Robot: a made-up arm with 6 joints.
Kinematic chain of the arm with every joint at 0, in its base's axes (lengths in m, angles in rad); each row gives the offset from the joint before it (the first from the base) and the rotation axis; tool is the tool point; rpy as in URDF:
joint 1: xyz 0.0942 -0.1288 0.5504 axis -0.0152 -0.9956 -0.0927
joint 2: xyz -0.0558 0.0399 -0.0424 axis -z
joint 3: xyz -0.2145 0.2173 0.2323 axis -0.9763 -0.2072 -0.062
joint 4: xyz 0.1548 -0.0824 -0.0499 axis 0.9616 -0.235 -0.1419
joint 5: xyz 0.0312 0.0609 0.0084 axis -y
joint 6: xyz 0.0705 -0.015 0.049 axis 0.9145 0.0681 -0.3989
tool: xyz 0.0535 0.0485 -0.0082 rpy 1.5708 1.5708 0
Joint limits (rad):
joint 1: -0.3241..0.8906
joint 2: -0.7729..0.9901
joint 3: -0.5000..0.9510
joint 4: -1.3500..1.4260
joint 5: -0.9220..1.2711
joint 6: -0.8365..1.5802
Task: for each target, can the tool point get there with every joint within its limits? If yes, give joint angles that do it. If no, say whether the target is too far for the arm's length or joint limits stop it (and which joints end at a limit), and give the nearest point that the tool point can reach.
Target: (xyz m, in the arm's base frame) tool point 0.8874 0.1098 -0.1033
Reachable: no: too far | nearest point 0.3177 0.0409 0.4966 | short by 0.830 m
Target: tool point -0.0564 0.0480 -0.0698
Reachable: no: joint limits stop it (at a limit: joint 1, joint 2, joint 3, joint 5) | nearest point -0.0026 0.0855 0.3514 | short by 0.426 m
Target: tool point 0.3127 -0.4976 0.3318
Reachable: no: joint limits stop it (at a limit: joint 1, joint 2, joint 4) | nearest point 0.2012 -0.0998 0.5482 | short by 0.466 m
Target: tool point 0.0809 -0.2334 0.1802
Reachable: no: joint limits stop it (at a limit: joint 1, joint 2, joint 4, joint 5, joint 6) | nearest point 0.0252 0.0298 0.3816 | short by 0.336 m
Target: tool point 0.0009 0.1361 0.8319
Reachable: yes | joints 0.3913 -0.0778 0.7772 0.8739 -0.4037 -0.0916
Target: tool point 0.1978 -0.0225 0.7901
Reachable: yes | joints 0.2495 0.7234 0.8328 -0.0847 -0.3792 0.3534
